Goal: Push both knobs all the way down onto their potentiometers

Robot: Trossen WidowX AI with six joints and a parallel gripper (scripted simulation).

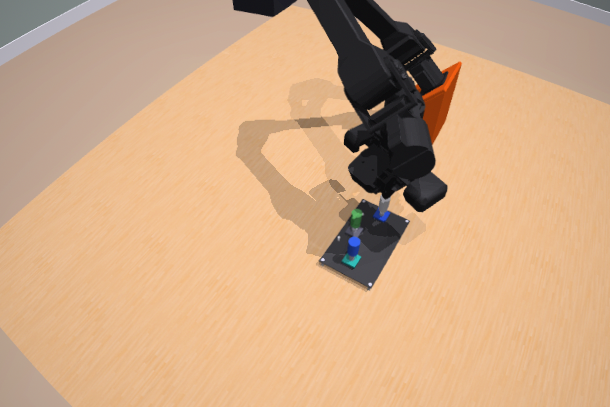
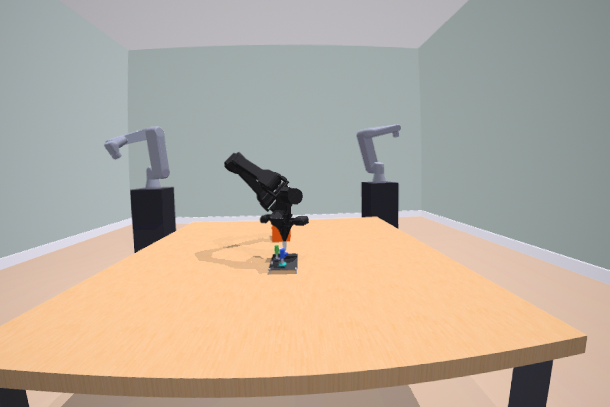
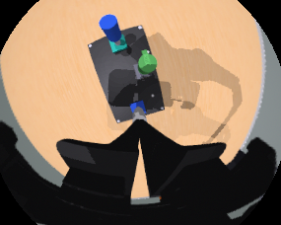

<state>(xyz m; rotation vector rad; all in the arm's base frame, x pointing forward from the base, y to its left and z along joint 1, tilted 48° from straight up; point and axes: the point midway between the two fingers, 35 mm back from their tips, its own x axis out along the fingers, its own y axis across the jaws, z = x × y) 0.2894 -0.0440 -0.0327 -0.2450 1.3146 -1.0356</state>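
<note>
My gripper tip is 30 mm above the blue potentiometer. The rest, counted from my gripper tip: green knob: 60 mm ahead, 30 mm to the right, 10 mm below.
</note>
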